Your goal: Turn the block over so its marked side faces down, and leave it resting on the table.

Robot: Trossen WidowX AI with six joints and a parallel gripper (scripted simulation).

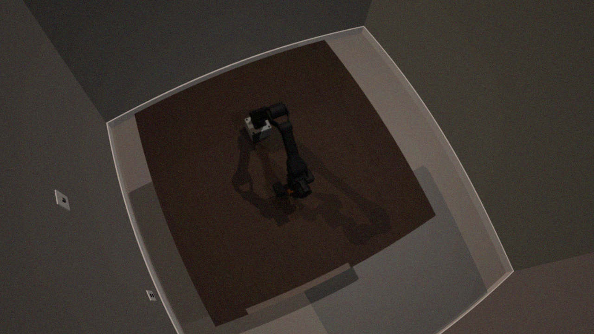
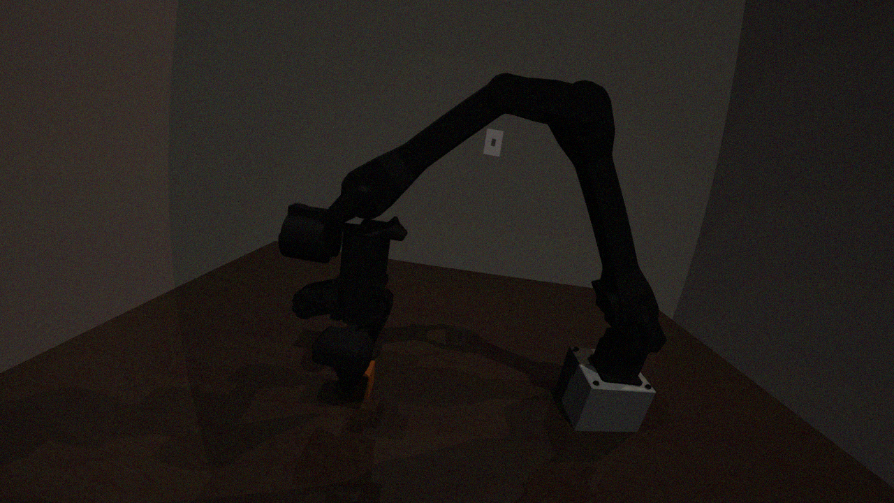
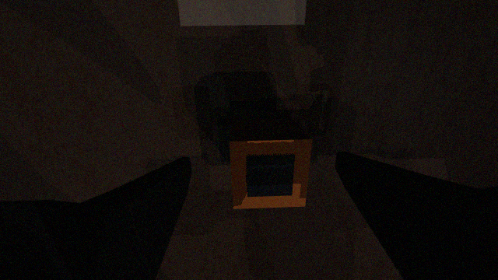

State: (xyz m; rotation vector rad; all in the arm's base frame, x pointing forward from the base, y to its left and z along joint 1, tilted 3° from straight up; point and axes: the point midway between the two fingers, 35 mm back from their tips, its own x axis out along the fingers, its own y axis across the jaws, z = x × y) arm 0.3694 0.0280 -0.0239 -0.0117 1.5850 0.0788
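The orange block lies right at my gripper tip.
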